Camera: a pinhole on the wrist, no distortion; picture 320 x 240 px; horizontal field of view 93.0 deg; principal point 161.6 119.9 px. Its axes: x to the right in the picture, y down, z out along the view. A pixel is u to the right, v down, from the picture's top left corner.
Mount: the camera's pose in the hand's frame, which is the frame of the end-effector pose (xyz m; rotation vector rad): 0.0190 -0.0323 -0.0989 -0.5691 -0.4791 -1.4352
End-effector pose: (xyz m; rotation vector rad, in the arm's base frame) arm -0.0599 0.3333 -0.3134 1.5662 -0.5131 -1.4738
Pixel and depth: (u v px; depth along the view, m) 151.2 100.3 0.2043
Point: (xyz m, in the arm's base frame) -0.0819 0.2639 -0.2202
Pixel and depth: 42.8 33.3 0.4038
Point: -0.0158 0.2675 0.1899
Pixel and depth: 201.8 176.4 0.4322
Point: -0.2548 -0.0033 -0.2669
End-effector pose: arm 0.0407 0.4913 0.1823 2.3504 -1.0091 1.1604
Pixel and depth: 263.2 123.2 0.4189
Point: 0.2811 0.2280 -0.0129
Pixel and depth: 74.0 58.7 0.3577
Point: -0.2283 0.2753 0.0356
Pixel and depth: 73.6 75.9 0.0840
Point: -0.0376 0.4895 0.2141
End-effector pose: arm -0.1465 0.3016 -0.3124 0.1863 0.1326 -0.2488
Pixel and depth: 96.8 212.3 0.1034
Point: -0.0561 0.3593 -0.3626
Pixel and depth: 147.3 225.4 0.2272
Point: 0.0678 0.3767 -0.2666
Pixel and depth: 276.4 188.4 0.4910
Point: 0.1807 0.1333 0.1281
